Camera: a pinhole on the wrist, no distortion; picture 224 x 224 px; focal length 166.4 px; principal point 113.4 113.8 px. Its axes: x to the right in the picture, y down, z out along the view. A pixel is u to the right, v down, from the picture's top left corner.
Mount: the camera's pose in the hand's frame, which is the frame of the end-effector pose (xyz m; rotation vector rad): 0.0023 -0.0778 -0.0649 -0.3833 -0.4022 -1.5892
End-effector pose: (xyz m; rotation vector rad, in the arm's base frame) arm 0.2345 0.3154 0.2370 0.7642 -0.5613 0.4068
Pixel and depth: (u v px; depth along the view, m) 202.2 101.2 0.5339
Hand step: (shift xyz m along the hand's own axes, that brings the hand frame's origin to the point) -0.0528 -0.0711 0.5391
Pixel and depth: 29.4 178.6 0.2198
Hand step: 0.0942 0.1202 0.0775
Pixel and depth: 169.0 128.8 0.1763
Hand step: 0.0152 -0.0462 0.1185
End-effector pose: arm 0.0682 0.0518 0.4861 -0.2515 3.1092 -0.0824
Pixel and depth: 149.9 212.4 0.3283
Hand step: 0.1932 0.0061 0.2627
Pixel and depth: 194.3 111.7 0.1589
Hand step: -0.0037 -0.0697 0.1115
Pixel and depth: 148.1 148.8 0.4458
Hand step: 0.0916 0.0487 0.3735
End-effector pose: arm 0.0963 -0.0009 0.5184 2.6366 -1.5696 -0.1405
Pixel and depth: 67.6 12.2 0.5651
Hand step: -0.3327 0.3452 0.3491
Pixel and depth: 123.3 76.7 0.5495
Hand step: -0.1209 0.1617 0.4306
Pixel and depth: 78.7 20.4 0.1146
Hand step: -0.0604 0.0010 0.0228
